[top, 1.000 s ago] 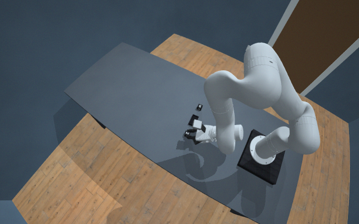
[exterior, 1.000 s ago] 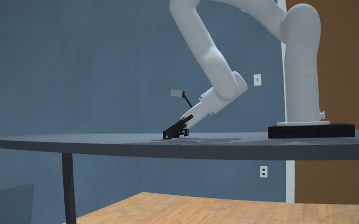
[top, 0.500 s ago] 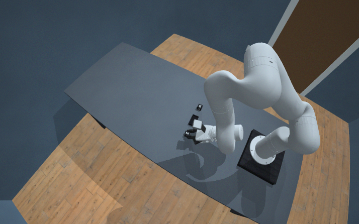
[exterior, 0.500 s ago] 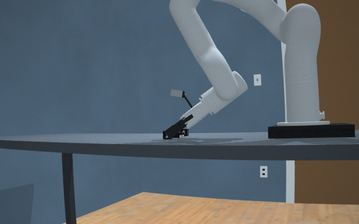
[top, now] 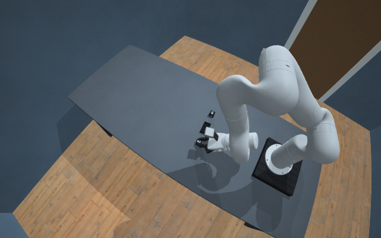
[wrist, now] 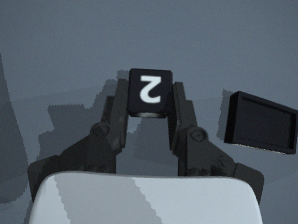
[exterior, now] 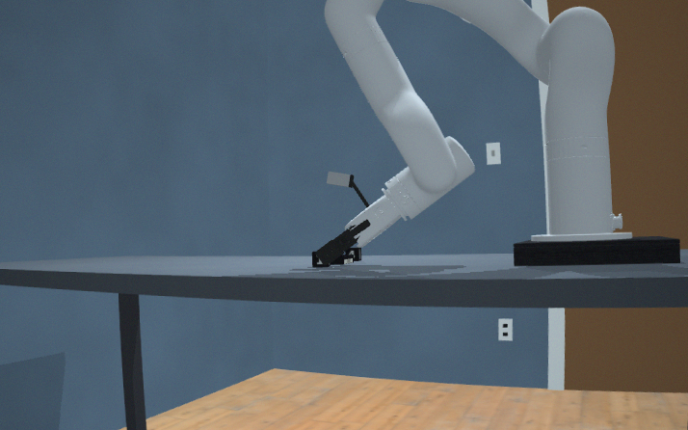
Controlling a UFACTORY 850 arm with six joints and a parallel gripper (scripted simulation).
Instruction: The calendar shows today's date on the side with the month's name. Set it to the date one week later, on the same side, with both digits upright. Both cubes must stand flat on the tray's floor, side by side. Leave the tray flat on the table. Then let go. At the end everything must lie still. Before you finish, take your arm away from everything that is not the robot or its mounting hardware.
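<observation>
The black tray lies 50 mm ahead of my hand, 90 mm to the right of it and 20 mm below it. The rest, counted from my hand: calendar cube (10 mm ahead, 10 mm to the left, 10 mm below).
</observation>
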